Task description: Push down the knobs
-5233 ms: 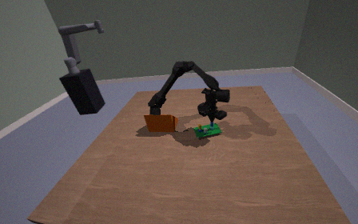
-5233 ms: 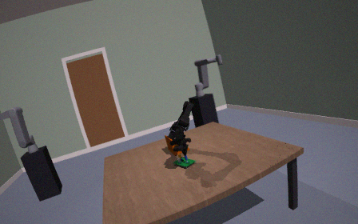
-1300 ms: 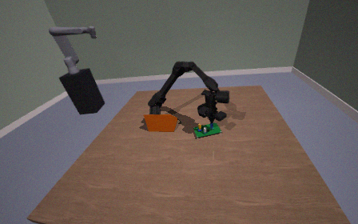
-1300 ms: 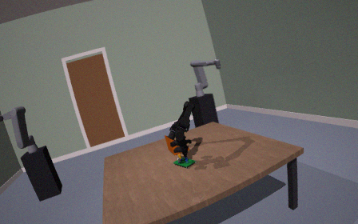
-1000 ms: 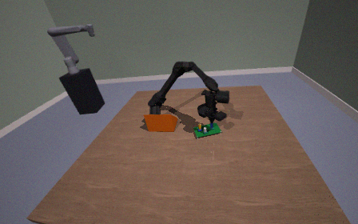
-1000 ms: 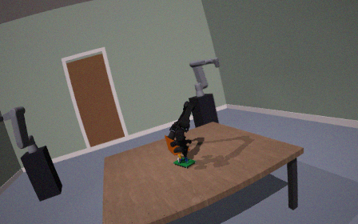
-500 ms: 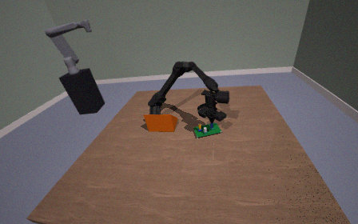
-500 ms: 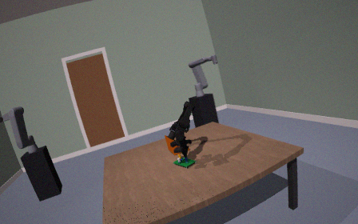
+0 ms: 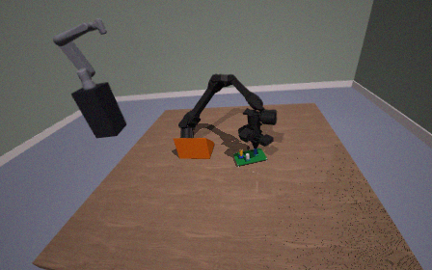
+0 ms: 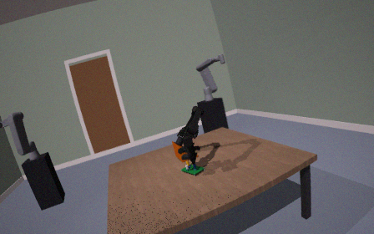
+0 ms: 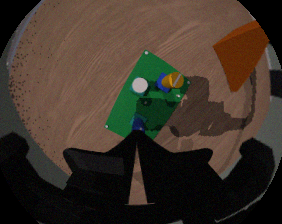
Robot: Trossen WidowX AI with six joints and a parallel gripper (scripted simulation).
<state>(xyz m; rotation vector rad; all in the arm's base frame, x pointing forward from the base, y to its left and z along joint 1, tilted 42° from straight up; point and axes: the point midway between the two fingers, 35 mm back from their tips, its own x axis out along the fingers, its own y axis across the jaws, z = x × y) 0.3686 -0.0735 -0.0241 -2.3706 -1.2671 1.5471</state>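
Now: the blue knob 10 mm below my gripper tip.
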